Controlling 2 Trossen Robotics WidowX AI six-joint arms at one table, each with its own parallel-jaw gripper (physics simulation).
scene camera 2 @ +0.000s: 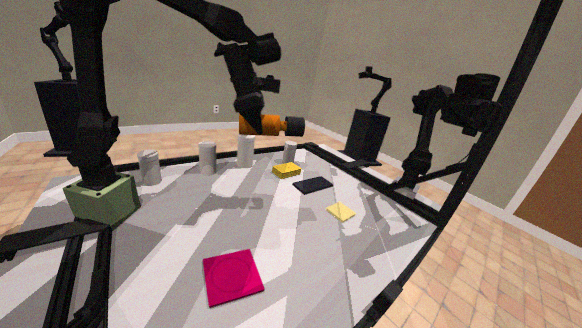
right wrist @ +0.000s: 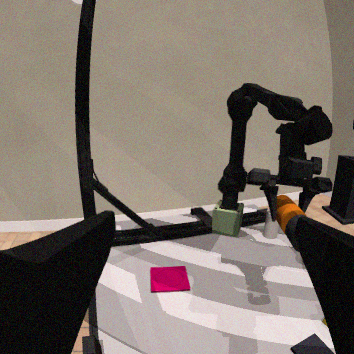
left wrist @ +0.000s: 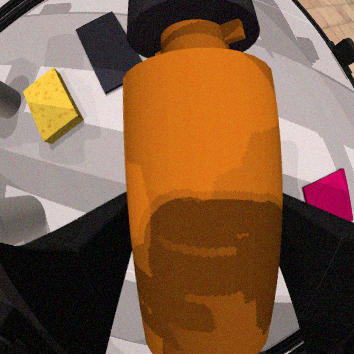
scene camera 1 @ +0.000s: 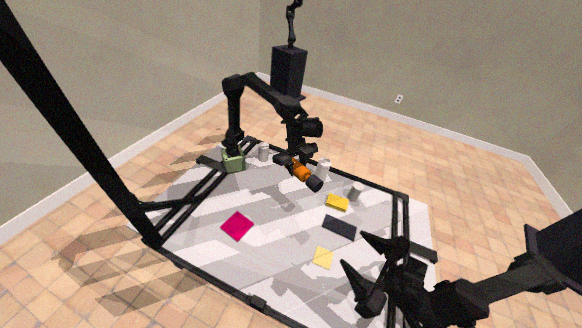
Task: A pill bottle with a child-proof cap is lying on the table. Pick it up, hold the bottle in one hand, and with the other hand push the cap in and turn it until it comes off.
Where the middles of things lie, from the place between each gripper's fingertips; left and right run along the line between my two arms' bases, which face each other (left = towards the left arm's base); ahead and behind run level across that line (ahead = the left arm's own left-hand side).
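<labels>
For the dark cap [left wrist: 143, 32], my right gripper is 130 mm above it, 210 mm to the right of it and 200 mm short of it. There's also an orange pill bottle [left wrist: 202, 152], and that's 140 mm below my right hand, 280 mm to the left of it and 210 mm ahead of it.
With that orange pill bottle, my left hand is 20 mm below it and 20 mm to the left of it, while the dark cap is 20 mm above my left hand, 10 mm behind it and 90 mm to the right of it.
</labels>
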